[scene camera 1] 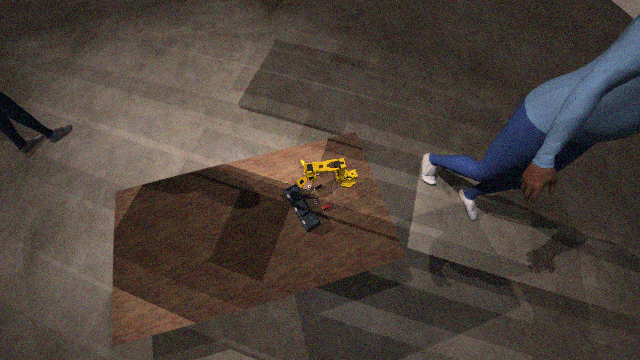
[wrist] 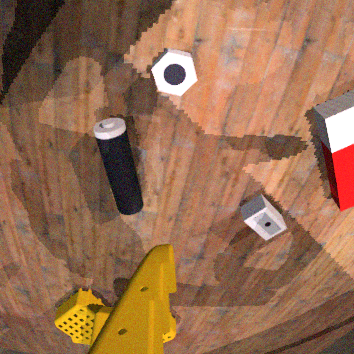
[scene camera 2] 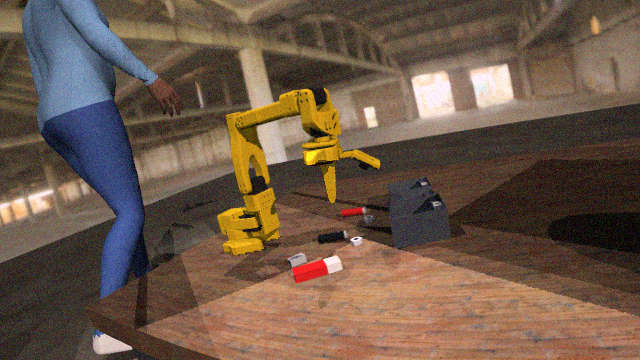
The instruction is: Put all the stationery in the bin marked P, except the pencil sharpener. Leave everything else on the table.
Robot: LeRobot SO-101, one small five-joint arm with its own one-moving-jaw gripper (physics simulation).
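Places are measured from the arm's base along level axes (x right, y ahead, z up), in metres.
Pixels of known places: hand at its tool point: (scene camera 1: 313, 180) (wrist: 173, 261) (scene camera 2: 332, 200); arm's base at its link origin: (scene camera 1: 343, 180) (scene camera 2: 260, 243).
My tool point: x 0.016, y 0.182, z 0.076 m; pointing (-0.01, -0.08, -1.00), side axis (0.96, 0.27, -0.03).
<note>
Ahead of a thing's pixels: the offset from my tool point to its middle.
A red and white eraser @[dy +0.003, dx +0.094, dz -0.070 m] (scene camera 2: 311, 271) (wrist: 344, 172) lies on the table, near a small grey-white sharpener @[dy -0.048, dx +0.064, dz -0.071 m] (scene camera 2: 296, 260) (wrist: 255, 207). Both are apart from the gripper. My gripper (scene camera 2: 355, 183) is open and empty, raised above the table between the arm base and the bins. In the wrist view its fixed jaw (wrist: 152, 295) shows and the moving jaw is out of the picture. A dark three-part bin block @[dy +0.099, dx -0.110, dz -0.053 m] (scene camera 1: 312, 226) (scene camera 2: 421, 230) stands beyond the loose things; its small white labels are too blurred to read, so I cannot tell which bin is P.
A black cylinder with a white end @[dy -0.025, dx -0.020, dz -0.069 m] (scene camera 2: 331, 237) (wrist: 121, 172) lies near a white hex nut @[dy +0.024, dx -0.003, dz -0.072 m] (scene camera 2: 359, 243) (wrist: 190, 75). A red cylinder @[dy -0.035, dx -0.148, dz -0.069 m] (scene camera 1: 326, 206) (scene camera 2: 352, 212) and a second nut lie nearer the bins' side. The yellow arm base (scene camera 2: 243, 245) stands behind them. A person stands beside the table.
</note>
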